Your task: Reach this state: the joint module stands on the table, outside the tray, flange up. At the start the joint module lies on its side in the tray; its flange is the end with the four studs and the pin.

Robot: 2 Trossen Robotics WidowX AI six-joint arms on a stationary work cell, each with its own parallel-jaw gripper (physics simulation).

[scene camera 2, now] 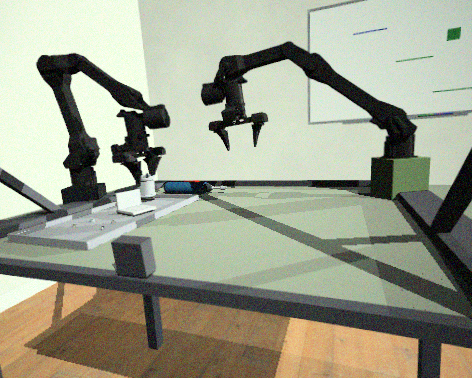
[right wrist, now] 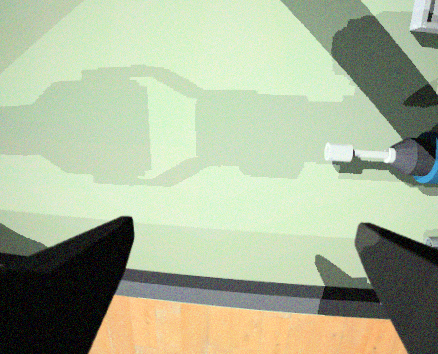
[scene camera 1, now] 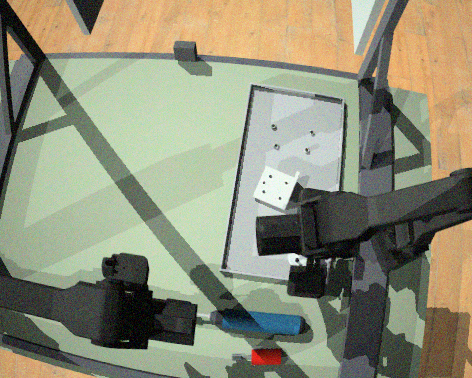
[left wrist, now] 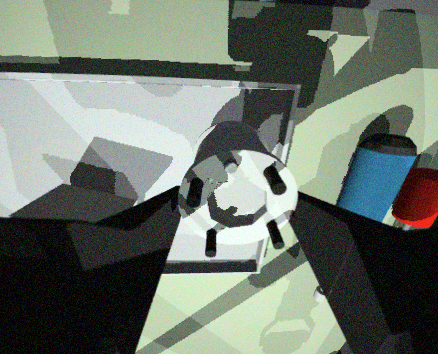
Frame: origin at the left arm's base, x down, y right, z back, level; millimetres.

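Seen in the pictures: left gripper, between the fingertips: (scene camera 2: 145, 181) (left wrist: 234, 193); right gripper, between the fingertips: (scene camera 2: 241, 148) (right wrist: 246, 230); left arm's base, origin of its link: (scene camera 2: 84, 185) (scene camera 1: 399, 237); right arm's base, origin of its link: (scene camera 2: 399, 157).
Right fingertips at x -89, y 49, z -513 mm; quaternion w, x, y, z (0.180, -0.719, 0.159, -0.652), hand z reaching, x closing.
Pixels of each thing's top centre, then the offset from my right fingertips to it. "pt": a spot on its surface instead.
- joint module, centre of its top: (left wrist: 246, 224) (scene camera 1: 307, 249) (scene camera 2: 143, 170) dx +49, dy +2, dz +316 mm
- grey tray, centre of its top: (left wrist: 63, 203) (scene camera 1: 288, 177) (scene camera 2: 122, 210) dx +134, dy +162, dz +351 mm
- blue-handled tool, a spot on its surface: (left wrist: 377, 180) pt dx +113, dy -108, dz +244 mm
- grey block, centre of its top: (scene camera 2: 131, 238) (scene camera 1: 184, 45) dx +92, dy +532, dz +248 mm
The joint module (scene camera 1: 297, 260) (scene camera 2: 147, 187) (left wrist: 282, 202) is a white cylinder. It is upright, flange up, with four black studs and the small pin facing the left wrist camera. My left gripper (scene camera 2: 144, 176) (left wrist: 234, 193) is shut on it, one finger on each side. The module is at the lower end of the grey tray (scene camera 1: 325, 115) (scene camera 2: 65, 235) (left wrist: 30, 110) in scene camera 1; whether its base touches the tray floor is hard to tell. The arm hides much of it there. My right gripper (scene camera 2: 242, 147) (right wrist: 246, 230) is open and empty, high above the table.
A white bracket (scene camera 1: 276, 187) (scene camera 2: 129, 201) and several small nuts are in the tray. A blue-handled tool (scene camera 1: 265, 322) (scene camera 2: 182, 187) (left wrist: 377, 180) and a red-handled one (scene camera 1: 266, 356) (left wrist: 417, 200) lie outside it. A grey block (scene camera 1: 185, 51) (scene camera 2: 134, 256) sits at the table edge.
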